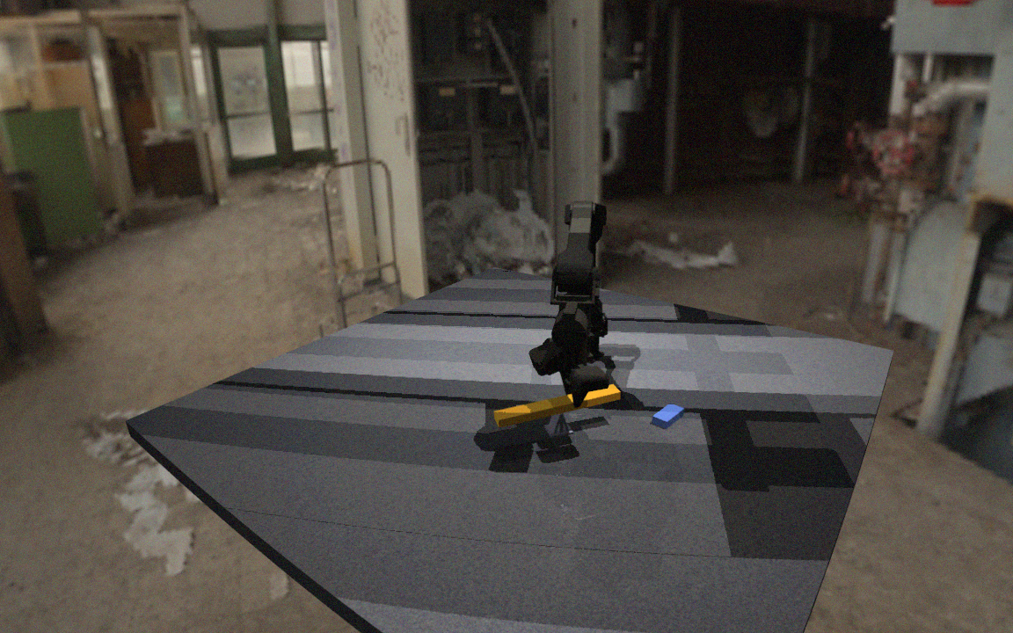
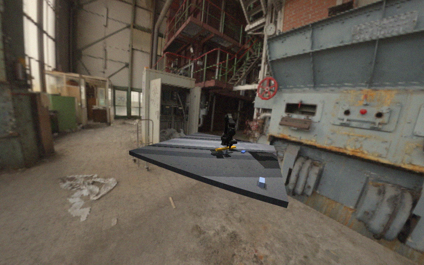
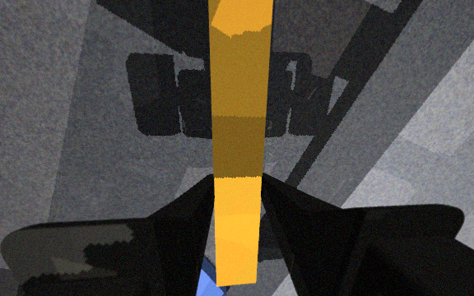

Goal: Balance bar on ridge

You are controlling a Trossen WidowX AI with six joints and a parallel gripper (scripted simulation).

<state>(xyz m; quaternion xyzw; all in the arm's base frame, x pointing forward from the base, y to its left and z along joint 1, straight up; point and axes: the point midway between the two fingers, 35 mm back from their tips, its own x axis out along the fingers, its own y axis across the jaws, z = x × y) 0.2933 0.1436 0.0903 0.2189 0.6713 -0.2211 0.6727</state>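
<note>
My gripper tip is now 20 mm to the left of the bar and 20 mm short of it. Round my gripper tip: light blue cube 450 mm ahead, 360 mm to the left, 40 mm below; then flat blue block 140 mm to the left, 130 mm behind, 50 mm below.
</note>
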